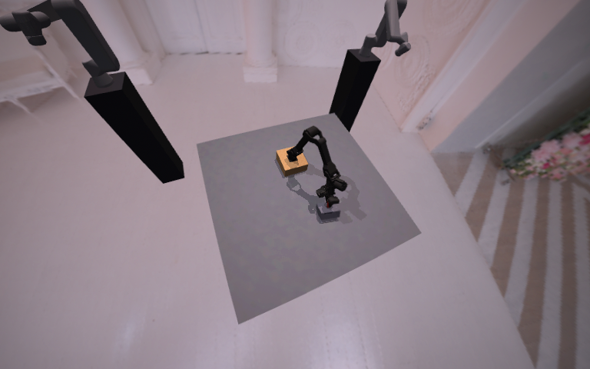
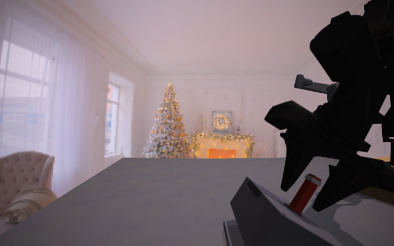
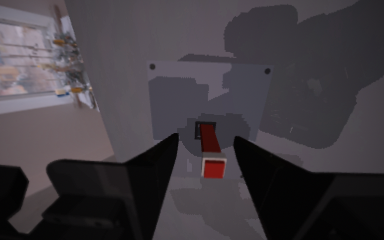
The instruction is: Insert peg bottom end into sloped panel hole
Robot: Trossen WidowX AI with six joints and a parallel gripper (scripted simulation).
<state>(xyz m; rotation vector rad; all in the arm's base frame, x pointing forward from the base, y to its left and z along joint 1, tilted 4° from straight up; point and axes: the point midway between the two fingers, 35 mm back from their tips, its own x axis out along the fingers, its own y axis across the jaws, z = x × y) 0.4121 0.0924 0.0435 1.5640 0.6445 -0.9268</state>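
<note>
Right now the red peg is 1 cm behind my gripper tip and 1 cm above it. Round my gripper tip: hole (1 cm ahead, 1 cm below); sloped panel (2 cm ahead, 4 cm below).
</note>
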